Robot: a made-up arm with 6 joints. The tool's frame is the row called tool. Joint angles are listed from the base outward.
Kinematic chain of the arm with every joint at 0, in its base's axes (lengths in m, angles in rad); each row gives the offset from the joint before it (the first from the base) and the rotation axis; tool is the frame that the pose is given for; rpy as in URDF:
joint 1: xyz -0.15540 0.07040 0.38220 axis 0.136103 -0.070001 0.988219
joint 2: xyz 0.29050 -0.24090 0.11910 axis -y
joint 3: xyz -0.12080 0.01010 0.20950 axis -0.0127 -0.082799 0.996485
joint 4: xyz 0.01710 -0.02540 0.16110 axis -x
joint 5: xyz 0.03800 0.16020 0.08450 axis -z
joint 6: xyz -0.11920 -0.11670 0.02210 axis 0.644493 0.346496 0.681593
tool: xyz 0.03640 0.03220 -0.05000 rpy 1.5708 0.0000 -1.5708
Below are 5 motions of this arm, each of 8 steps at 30 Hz.
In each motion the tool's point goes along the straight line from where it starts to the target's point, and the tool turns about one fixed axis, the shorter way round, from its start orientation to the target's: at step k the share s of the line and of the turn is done. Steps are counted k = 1, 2, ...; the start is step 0. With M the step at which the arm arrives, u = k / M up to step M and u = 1 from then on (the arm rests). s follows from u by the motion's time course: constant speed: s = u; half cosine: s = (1 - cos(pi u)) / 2; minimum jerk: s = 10 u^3 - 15 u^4 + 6 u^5.
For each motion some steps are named. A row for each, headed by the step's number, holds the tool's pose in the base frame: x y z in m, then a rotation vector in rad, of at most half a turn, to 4 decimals.
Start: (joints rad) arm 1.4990 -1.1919 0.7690 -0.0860 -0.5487 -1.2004
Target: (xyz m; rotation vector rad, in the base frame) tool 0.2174 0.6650 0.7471 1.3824 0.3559 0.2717
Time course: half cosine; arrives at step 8
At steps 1, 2, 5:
1: 0.1377 0.6671 0.8256 1.3894 0.3141 0.2850
2: 0.1467 0.6668 0.8167 1.3886 0.3188 0.2835
5: 0.1918 0.6657 0.7723 1.3847 0.3425 0.2760

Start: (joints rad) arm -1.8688 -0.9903 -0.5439 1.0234 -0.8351 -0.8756
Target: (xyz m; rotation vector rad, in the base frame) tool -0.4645 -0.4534 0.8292 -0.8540 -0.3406 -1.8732
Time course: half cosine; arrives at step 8
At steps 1, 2, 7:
1: -0.4823 -0.4333 0.8202 -0.7225 -0.2943 -1.8920
2: -0.4803 -0.4356 0.8212 -0.7373 -0.2995 -1.8901
7: -0.4652 -0.4526 0.8288 -0.8488 -0.3388 -1.8740

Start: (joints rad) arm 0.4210 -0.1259 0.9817 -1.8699 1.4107 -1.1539
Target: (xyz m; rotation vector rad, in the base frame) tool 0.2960 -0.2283 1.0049 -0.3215 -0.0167 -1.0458
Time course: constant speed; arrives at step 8
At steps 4, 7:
4: 0.2803 -0.2336 1.0206 -0.2852 -0.2128 -0.9893
7: 0.2921 -0.2296 1.0088 -0.3126 -0.0659 -1.0323

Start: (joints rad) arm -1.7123 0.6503 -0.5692 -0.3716 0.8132 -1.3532
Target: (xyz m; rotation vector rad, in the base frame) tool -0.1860 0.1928 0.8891 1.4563 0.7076 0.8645
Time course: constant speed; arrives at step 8
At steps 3, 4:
3: -0.1872 0.2396 0.8260 1.5410 0.7060 0.6629
4: -0.1869 0.2302 0.8387 1.5249 0.7067 0.7035

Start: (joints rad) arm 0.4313 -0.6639 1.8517 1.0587 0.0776 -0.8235
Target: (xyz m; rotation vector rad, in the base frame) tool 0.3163 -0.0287 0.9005 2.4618 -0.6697 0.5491
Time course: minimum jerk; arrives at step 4
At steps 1, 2, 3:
1: 0.2988 -0.0564 0.9014 2.4172 -0.8011 0.5302
2: 0.3065 -0.0442 0.9010 2.4376 -0.7432 0.5387
3: 0.3143 -0.0319 0.9006 2.4569 -0.6850 0.5470

